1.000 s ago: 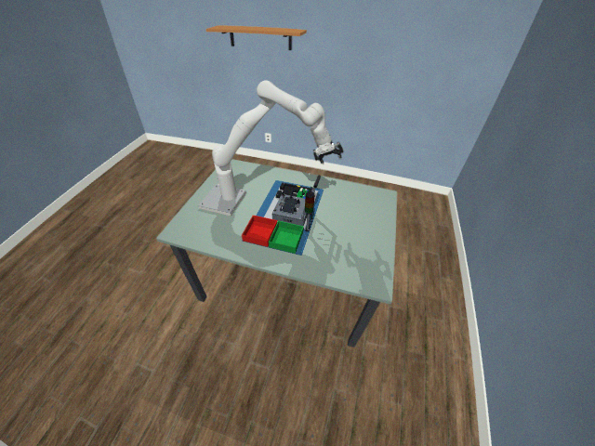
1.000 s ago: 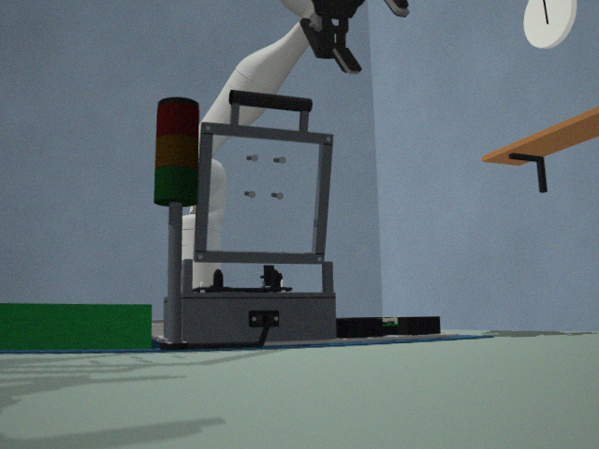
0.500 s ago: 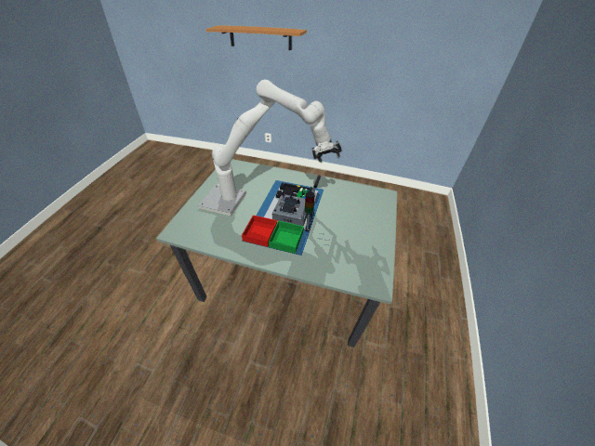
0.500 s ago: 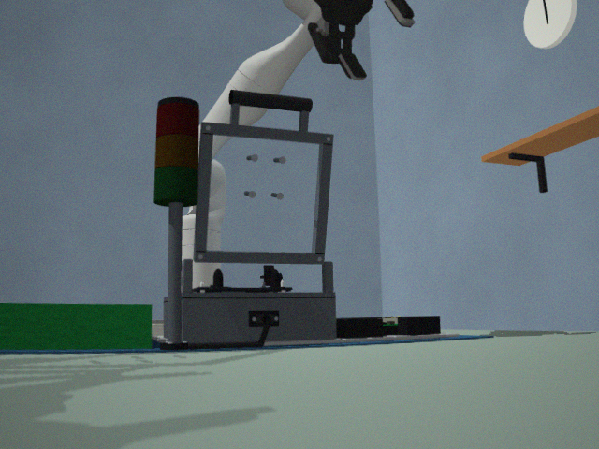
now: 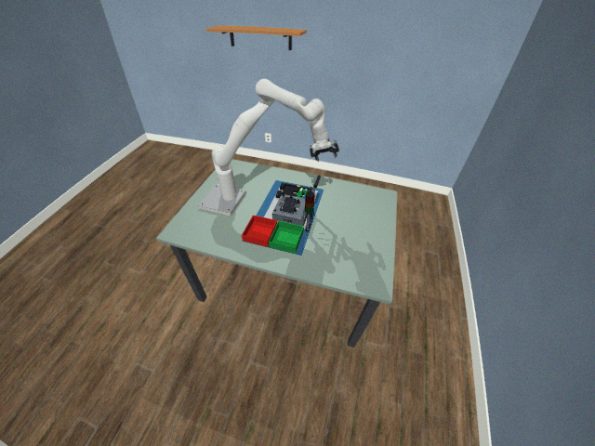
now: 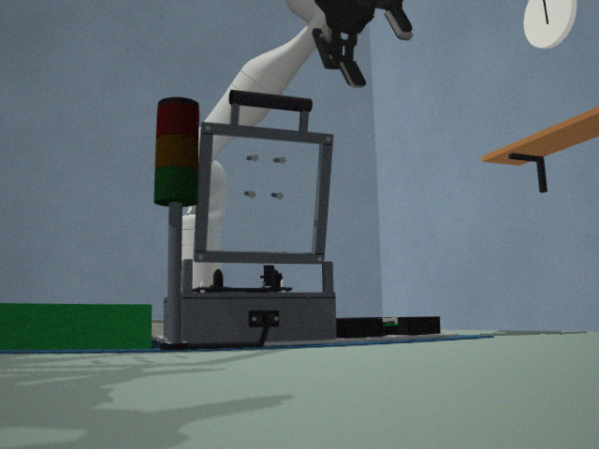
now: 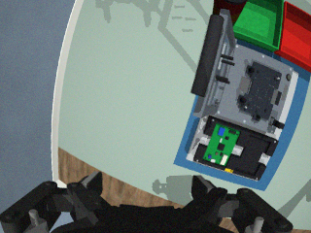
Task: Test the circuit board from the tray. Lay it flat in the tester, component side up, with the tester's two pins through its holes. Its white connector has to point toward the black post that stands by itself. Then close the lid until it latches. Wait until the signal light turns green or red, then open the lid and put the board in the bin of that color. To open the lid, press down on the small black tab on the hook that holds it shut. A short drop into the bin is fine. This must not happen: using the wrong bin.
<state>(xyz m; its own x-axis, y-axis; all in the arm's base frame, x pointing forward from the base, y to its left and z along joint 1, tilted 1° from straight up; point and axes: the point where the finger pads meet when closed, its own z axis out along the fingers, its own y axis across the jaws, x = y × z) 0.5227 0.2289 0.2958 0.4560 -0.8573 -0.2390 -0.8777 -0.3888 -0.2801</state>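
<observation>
Now: the green circuit board 310 mm below my hand, 130 mm behind it and 10 mm to the left of it. Also, from my hand: red bin: 380 mm to the right, 320 mm below, 200 mm behind; green bin: 350 mm to the right, 320 mm below, 50 mm behind; clear lid: 150 mm below, 140 mm to the right, 10 mm behind.
</observation>
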